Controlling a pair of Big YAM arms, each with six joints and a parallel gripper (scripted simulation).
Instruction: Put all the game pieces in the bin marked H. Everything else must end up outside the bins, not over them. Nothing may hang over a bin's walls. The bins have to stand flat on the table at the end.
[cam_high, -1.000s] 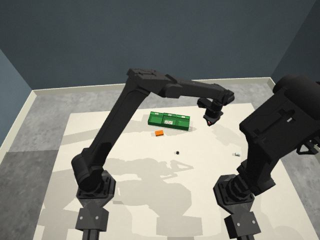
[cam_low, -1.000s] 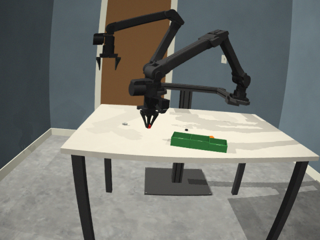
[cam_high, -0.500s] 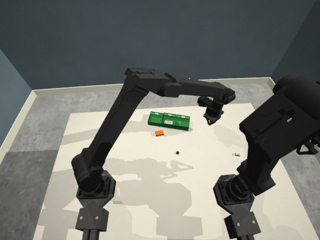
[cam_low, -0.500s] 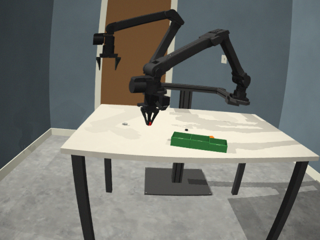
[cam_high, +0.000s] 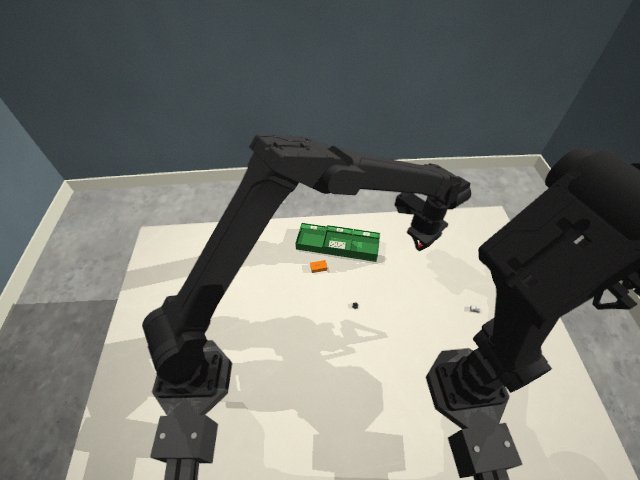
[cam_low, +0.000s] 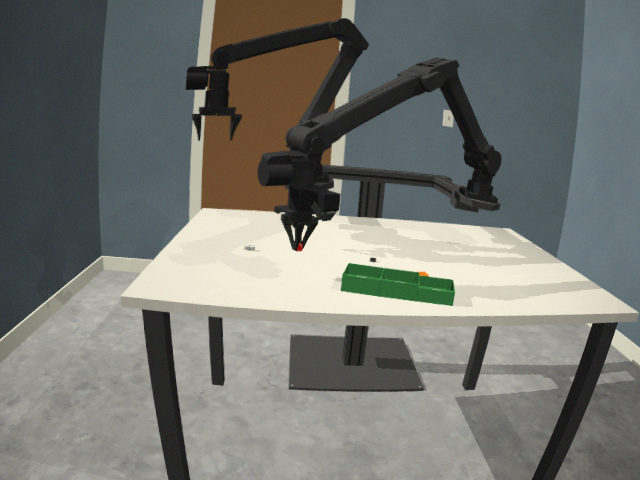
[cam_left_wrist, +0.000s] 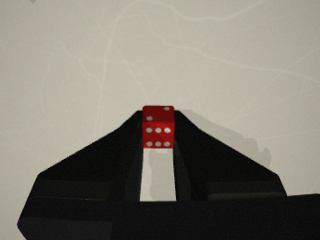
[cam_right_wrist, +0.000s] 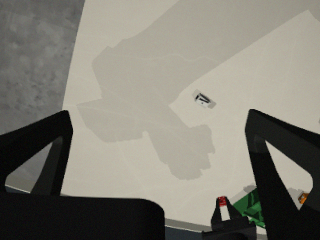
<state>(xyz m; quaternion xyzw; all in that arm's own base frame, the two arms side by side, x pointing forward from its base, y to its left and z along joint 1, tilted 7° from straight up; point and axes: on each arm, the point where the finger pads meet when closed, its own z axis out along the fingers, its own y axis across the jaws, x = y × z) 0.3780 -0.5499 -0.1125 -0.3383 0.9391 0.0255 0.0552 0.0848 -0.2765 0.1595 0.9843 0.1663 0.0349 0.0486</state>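
Right now my left hand is 5 cm short of the green bin row, 24 cm to the right of it and 5 cm above it. From my left hand the other things lie so: grey metal part 16 cm behind, 15 cm to the right, 6 cm below; red die right at my left hand; white domino 4 cm ahead, 24 cm to the left, 6 cm below.
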